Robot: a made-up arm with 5 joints.
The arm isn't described. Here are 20 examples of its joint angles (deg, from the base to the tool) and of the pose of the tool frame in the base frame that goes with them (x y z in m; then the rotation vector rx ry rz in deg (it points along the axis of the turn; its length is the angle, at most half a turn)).
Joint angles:
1: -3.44 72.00 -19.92 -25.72 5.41
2: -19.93 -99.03 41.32 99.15 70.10
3: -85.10 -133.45 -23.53 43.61 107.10
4: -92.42 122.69 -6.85 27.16 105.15
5: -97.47 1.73 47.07 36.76 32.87
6: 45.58 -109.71 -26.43 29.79 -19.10
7: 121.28 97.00 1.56 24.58 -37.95
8: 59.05 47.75 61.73 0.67 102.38
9: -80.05 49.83 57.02 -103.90 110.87
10: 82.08 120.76 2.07 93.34 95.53
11: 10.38 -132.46 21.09 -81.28 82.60
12: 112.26 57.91 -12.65 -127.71 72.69
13: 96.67 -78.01 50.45 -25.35 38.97
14: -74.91 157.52 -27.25 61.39 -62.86
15: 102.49 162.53 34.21 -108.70 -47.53
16: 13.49 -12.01 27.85 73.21 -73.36
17: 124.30 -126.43 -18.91 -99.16 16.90
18: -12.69 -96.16 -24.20 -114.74 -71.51
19: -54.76 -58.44 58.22 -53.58 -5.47
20: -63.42 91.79 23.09 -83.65 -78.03
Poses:
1: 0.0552 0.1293 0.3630 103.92 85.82 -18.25
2: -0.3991 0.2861 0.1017 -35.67 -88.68 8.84
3: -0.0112 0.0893 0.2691 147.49 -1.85 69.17
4: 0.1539 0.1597 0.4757 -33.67 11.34 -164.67
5: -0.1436 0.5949 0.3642 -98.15 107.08 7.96
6: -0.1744 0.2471 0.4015 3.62 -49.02 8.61
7: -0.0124 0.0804 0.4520 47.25 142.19 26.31
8: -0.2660 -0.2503 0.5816 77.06 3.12 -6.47
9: -0.2245 0.5538 0.6073 -35.68 -52.21 -40.86
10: -0.3336 0.1806 0.5067 30.59 -21.20 -50.45
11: -0.2132 0.4067 0.1436 -129.86 33.58 10.40
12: -0.1827 0.2919 0.5247 10.14 -54.28 -142.38
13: -0.0945 -0.1796 0.0740 -102.24 -96.48 45.57
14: -0.0623 0.2530 0.3254 68.68 -95.46 -68.12
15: -0.3912 0.0854 0.3811 -92.56 56.26 11.00
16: -0.2759 0.1179 0.4332 -70.45 37.55 8.91
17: -0.2239 0.3620 0.3471 -75.49 -10.31 2.74
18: 0.0914 0.1021 0.5421 46.12 -4.56 -170.12
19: -0.2745 0.3892 0.0618 -119.64 101.66 -83.92
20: 0.0217 0.1878 0.5237 140.04 94.19 -0.22
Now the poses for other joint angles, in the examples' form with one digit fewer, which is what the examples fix.
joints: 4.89 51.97 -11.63 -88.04 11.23
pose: 0.149 0.240 0.436 63.6 102.6 67.8
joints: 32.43 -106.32 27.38 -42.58 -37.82
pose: -0.215 0.322 0.207 -43.2 19.1 -43.1
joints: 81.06 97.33 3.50 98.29 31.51
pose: -0.301 0.061 0.553 87.9 19.0 -44.7
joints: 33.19 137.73 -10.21 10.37 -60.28
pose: -0.096 0.162 0.420 105.9 68.9 -13.0
